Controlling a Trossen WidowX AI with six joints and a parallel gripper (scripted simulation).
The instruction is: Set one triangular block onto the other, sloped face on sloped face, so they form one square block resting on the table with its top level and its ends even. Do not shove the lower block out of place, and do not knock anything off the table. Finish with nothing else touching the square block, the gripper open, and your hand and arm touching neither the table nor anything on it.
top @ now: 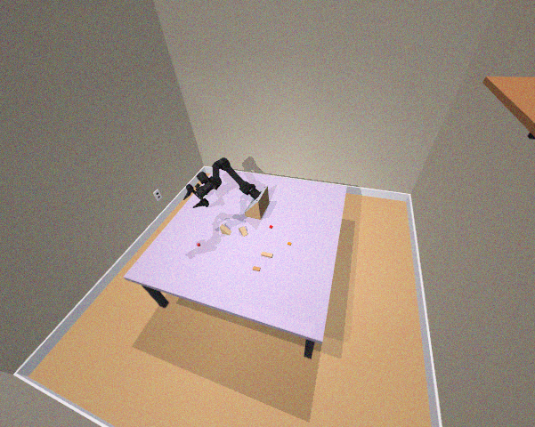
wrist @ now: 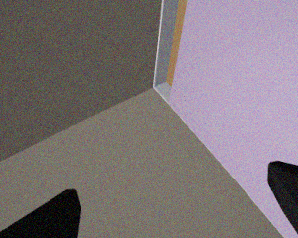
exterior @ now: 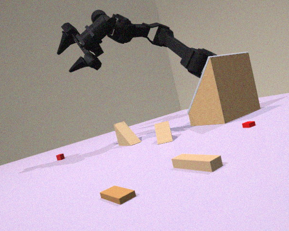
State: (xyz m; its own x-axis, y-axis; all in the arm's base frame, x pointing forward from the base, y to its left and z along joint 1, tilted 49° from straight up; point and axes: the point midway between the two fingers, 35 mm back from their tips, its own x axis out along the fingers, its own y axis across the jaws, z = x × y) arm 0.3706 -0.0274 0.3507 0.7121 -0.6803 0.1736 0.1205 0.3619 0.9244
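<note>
Right now the triangular wooden block is 130 mm behind my gripper tip, 290 mm to the left of it and 280 mm below it. From my gripper tip the other things lie so: flat tan block 550 mm to the left, 300 mm below; dark flat tile 120 mm ahead, 530 mm to the left, 300 mm below; orange cube 140 mm behind, 660 mm to the left, 300 mm below.
</note>
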